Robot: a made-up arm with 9 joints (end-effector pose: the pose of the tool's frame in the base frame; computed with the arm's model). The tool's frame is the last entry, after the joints.
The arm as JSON. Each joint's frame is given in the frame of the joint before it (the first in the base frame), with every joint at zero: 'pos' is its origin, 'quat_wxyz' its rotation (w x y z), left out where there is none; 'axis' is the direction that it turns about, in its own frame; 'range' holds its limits. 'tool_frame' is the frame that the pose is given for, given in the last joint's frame.
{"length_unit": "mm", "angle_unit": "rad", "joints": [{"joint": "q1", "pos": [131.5, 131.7, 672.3], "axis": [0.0, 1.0, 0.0], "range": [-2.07, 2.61]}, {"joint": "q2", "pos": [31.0, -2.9, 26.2], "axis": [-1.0, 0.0, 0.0], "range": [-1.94, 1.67]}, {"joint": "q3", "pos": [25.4, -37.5, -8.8], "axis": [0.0, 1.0, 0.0], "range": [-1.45, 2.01]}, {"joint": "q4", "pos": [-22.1, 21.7, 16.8], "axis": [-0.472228, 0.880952, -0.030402], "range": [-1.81, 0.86]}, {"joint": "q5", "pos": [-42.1, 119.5, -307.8], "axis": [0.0, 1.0, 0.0], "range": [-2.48, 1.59]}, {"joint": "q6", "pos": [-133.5, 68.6, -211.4], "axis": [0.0, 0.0, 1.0], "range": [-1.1, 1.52]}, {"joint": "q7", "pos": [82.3, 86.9, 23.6], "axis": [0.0, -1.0, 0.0], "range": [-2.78, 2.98]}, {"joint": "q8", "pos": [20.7, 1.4, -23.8], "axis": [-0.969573, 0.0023, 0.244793], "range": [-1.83, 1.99]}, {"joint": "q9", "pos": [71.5, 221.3, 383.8], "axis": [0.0, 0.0, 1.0], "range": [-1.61, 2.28]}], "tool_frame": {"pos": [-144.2, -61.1, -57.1], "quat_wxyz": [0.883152, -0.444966, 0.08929, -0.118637]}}
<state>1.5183 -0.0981 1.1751 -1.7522 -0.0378 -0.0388 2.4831 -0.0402 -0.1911</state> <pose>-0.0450 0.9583 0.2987 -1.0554 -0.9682 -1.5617</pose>
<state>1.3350 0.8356 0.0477 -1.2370 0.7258 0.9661 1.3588 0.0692 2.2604</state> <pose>-0.1331 0.1772 0.8425 0.3063 -2.1149 1.4823</pose>
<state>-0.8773 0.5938 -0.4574 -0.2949 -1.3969 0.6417 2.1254 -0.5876 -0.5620</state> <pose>0.9207 0.1323 0.9915 -0.1000 1.8801 -1.5806</pose>
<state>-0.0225 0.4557 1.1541 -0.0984 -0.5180 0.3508 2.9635 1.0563 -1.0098</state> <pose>-0.1814 0.7467 0.2515 0.7127 -1.5062 -1.9744</pose>
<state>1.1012 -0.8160 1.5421 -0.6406 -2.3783 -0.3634 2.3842 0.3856 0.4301</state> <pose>0.4555 0.6051 0.5064 1.9040 1.0866 1.8097</pose>
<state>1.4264 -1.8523 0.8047 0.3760 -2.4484 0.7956 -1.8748 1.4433 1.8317</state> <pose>0.6563 0.6506 0.9424 0.5647 -0.2496 2.2884</pose>
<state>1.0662 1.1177 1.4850 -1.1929 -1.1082 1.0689 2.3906 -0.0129 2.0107</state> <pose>-0.4870 -0.2942 0.5127 0.2852 2.8070 -0.8214</pose>
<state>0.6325 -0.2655 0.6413 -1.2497 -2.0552 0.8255 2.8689 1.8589 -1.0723</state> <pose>0.4047 0.8788 0.7545 -2.0667 0.8122 0.5004</pose>
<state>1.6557 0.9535 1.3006 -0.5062 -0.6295 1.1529 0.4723 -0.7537 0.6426</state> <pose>-0.0037 0.1932 0.9183 0.4641 1.3353 1.2390</pose>
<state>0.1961 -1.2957 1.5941 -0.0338 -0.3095 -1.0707 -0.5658 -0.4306 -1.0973</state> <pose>0.1239 0.2523 0.7007 1.2338 -2.8053 -0.0154</pose>
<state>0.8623 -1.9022 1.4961 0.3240 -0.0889 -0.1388 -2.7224 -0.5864 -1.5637</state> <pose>-0.3038 -0.0339 1.4808 2.2173 0.8205 -1.9051</pose>
